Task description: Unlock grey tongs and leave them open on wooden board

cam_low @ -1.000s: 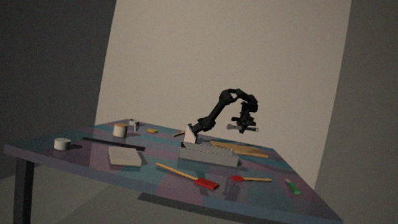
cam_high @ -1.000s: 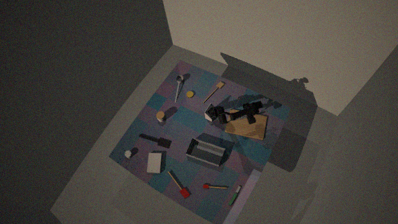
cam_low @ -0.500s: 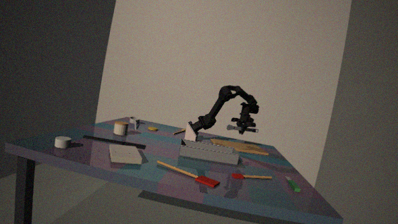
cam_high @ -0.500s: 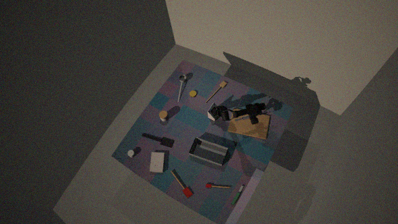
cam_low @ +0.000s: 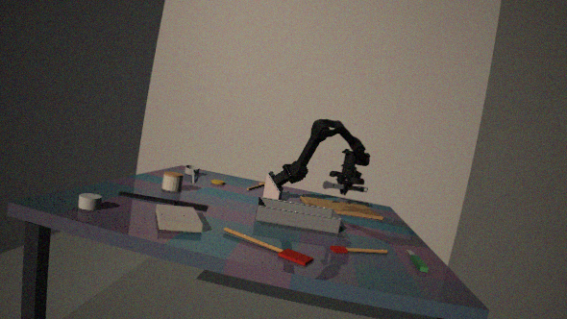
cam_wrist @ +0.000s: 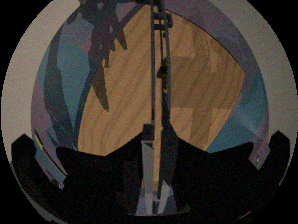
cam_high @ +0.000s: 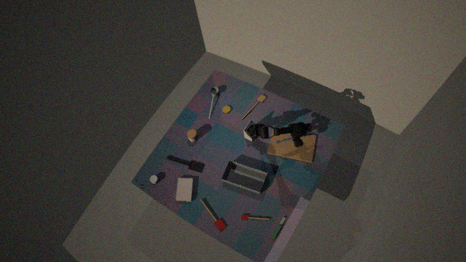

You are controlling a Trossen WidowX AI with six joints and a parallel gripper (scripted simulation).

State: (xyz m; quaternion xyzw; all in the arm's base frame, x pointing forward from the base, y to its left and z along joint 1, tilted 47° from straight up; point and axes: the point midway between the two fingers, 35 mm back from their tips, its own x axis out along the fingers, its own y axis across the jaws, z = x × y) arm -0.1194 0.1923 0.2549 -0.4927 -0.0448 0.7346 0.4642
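The wooden board lies 6 cm below my gripper tip and 1 cm ahead of it. From my gripper tip the other things lie so: cork-topped jar: 70 cm to the right, 41 cm ahead, 4 cm below; grey roasting tin: 45 cm ahead, 15 cm to the right, 4 cm below; red spatula: 82 cm ahead, 15 cm to the right, 6 cm below.
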